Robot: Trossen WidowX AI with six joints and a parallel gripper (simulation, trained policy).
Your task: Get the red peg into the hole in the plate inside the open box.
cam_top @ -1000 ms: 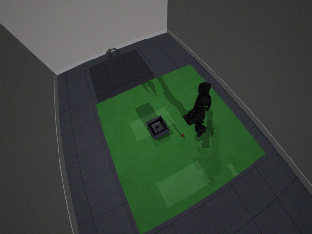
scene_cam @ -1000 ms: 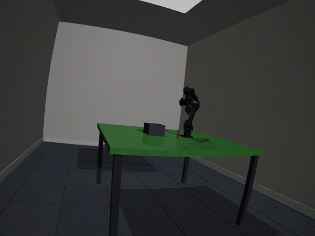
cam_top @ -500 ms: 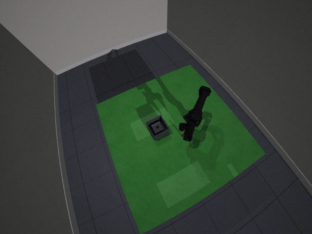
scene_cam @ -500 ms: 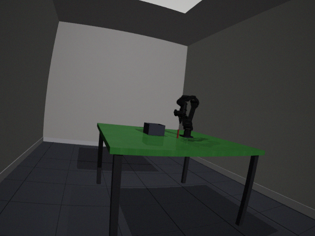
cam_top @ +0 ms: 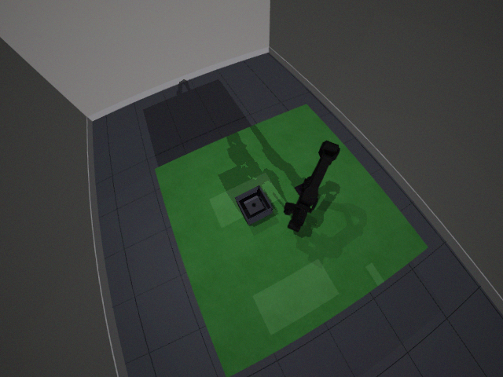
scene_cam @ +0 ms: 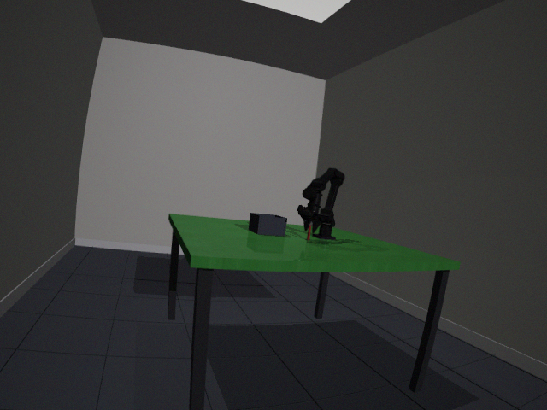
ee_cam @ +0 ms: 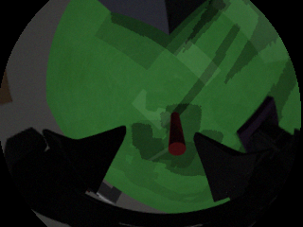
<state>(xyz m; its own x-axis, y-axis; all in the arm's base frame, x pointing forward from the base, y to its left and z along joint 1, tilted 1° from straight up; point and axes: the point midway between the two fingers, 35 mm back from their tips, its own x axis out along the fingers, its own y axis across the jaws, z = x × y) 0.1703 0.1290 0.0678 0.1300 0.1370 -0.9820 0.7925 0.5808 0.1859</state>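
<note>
Right now the red peg is 2 cm to the right of my gripper tip, 1 cm below it and 1 cm behind it. Also, from my gripper tip: dark box: 19 cm to the right, 17 cm ahead, 2 cm below.
</note>
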